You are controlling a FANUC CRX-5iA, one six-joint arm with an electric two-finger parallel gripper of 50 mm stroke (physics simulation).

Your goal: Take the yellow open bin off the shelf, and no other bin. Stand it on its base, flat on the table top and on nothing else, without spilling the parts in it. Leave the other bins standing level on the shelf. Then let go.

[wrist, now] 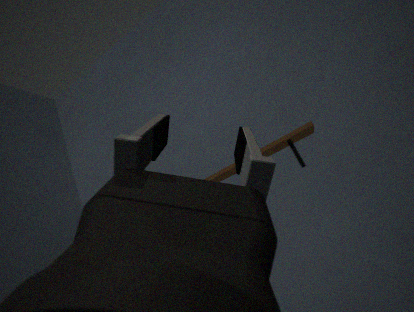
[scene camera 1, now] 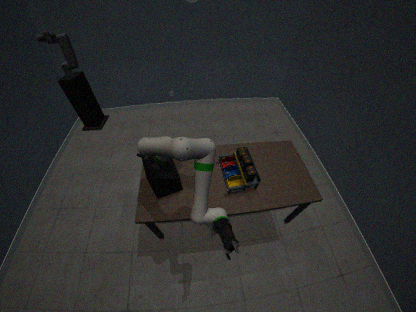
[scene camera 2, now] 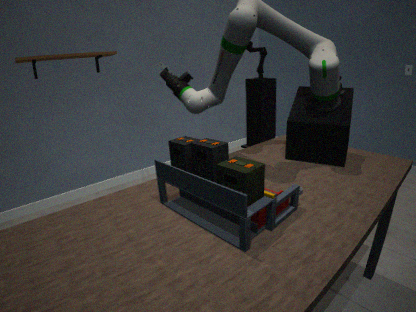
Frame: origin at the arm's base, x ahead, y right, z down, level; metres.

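Seen in the pictures: gripper, fingertip midpoint: (wrist: 202, 135) (scene camera 1: 233, 255) (scene camera 2: 161, 66); arm's base, origin of the base link: (scene camera 1: 158, 163) (scene camera 2: 325, 103).
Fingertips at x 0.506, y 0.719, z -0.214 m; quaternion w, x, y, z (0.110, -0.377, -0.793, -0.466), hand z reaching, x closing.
Pixels of each thing's top centre, then the offset from my fingertips to it. "spot": a spot on its surface instead. Level surfaces: height alone.
- yellow open bin, middle of its top: (scene camera 1: 237, 180) dz +0.403, dx +0.158, dy -0.670 m
- grey shelf, surface spot: (scene camera 2: 200, 189) spot: dz +0.357, dx +0.305, dy -0.843 m
- blue bin, middle of its top: (scene camera 1: 234, 169) dz +0.403, dx +0.139, dy -0.781 m
- long yellow strip, middle of its top: (scene camera 1: 240, 167) dz +0.372, dx +0.190, dy -0.789 m
- brown table, its level: dz +0.484 m
The yellow open bin (scene camera 1: 234, 183) is at the near end of a row on the grey shelf (scene camera 2: 200, 189), beside a blue bin (scene camera 1: 231, 172), with red (scene camera 1: 228, 162) beyond it. The yellow bin's parts are too small and dark to tell. In scene camera 2 the yellow bin cannot be made out behind the dark boxes. My gripper (scene camera 1: 233, 251) (scene camera 2: 163, 71) (wrist: 202, 135) is open and empty. It is in the air, past the table's near edge in scene camera 1, well away from the bins.
Dark boxes with orange marks (scene camera 1: 247, 162) (scene camera 2: 241, 177) stand in a row behind the coloured bins, with a long yellow strip (scene camera 1: 240, 167) between. The shelf stands on the brown table (scene camera 1: 285, 175) (scene camera 2: 100, 250). The arm's black pedestal (scene camera 2: 317, 137) stands at the table's other end. A wooden wall shelf (scene camera 2: 65, 57) (wrist: 287, 140) is on the wall.
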